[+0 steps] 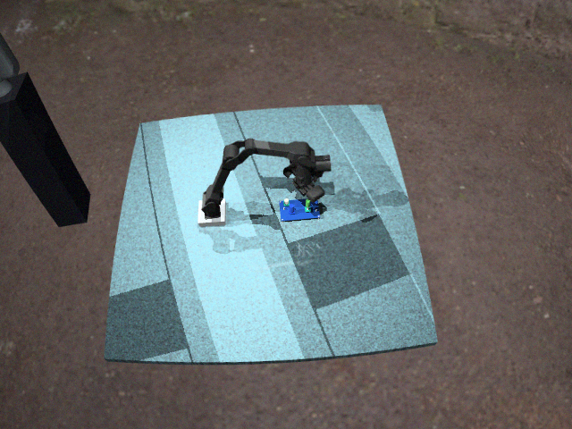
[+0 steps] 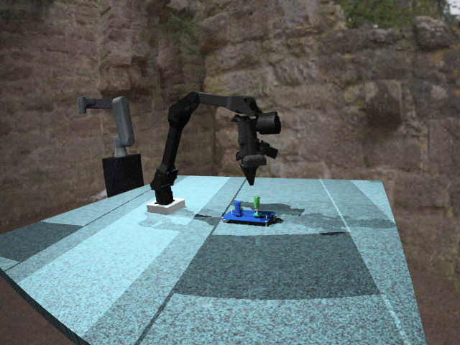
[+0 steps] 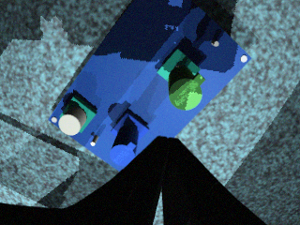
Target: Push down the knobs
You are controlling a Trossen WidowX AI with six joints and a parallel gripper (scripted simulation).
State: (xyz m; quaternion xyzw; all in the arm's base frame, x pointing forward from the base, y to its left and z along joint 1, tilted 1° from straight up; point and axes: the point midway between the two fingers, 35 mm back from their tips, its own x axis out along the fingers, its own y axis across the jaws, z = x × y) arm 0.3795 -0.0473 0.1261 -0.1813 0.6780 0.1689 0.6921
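Now: gripper tip 20 mm short of the green knob and 50 mm above it. From my gripper tip the other things lie so: blue knob (50 mm behind, 70 mm below).
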